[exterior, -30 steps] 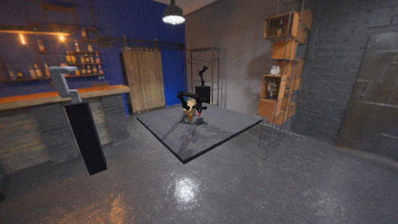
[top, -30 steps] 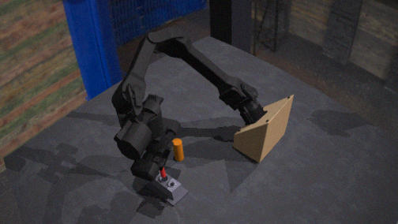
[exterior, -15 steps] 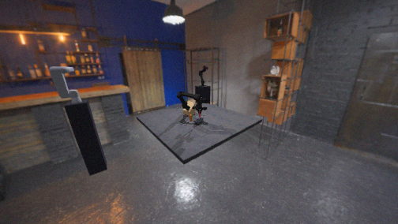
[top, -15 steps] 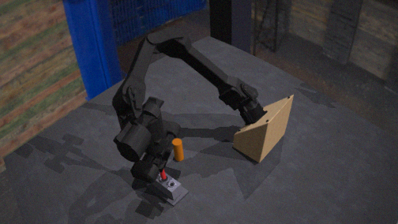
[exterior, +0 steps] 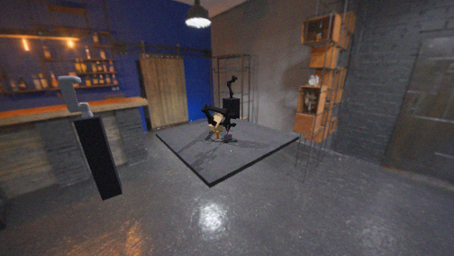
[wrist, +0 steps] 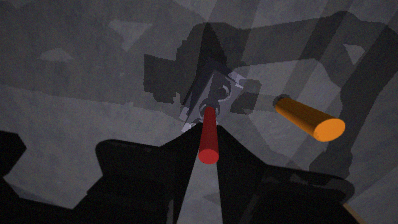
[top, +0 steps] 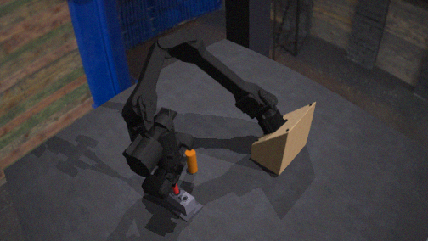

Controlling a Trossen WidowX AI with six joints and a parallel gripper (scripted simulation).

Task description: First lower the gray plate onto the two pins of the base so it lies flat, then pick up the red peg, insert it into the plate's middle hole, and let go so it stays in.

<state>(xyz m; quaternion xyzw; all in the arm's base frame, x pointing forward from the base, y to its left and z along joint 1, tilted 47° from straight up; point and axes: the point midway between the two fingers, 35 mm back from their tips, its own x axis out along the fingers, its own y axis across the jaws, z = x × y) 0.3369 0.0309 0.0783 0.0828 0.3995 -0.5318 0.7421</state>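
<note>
Right now my gripper tip is right at the red peg. From my gripper tip the other things lie so: orange cylinder (11 cm behind, 7 cm to the right, 6 cm below); plate (5 cm below).
</note>
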